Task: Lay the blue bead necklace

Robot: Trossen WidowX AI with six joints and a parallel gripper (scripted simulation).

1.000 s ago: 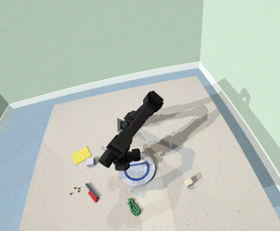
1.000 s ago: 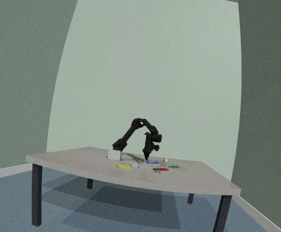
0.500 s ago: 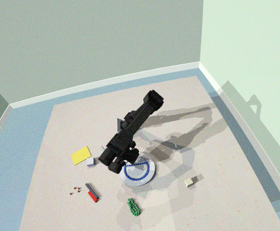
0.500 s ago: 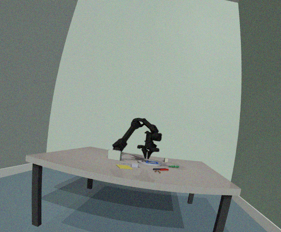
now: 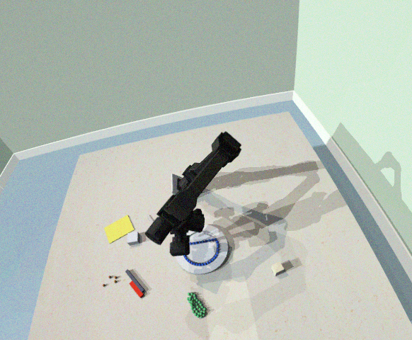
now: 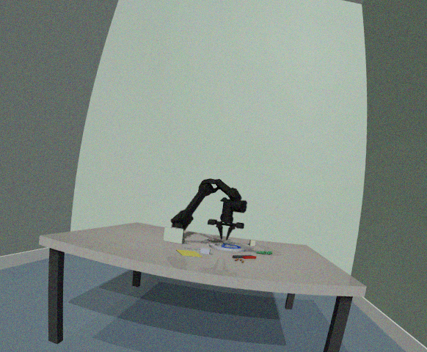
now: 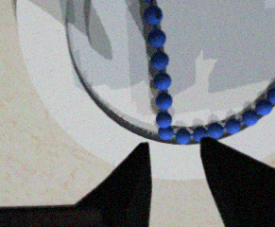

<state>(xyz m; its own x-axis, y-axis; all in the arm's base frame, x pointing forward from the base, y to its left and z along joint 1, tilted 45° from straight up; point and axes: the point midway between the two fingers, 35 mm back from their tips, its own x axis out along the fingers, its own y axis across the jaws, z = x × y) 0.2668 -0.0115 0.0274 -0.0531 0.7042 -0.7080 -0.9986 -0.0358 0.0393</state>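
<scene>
Now: gripper tip 5 cm to the right of the round bead board, 4 cm above it and 2 cm short of it. Round my gripper tip: white cube (23 cm to the right, 5 cm behind, 4 cm below); grey tool (20 cm to the right, 14 cm ahead, 4 cm below); stick (14 cm to the right, 11 cm behind, 5 cm below).
</scene>
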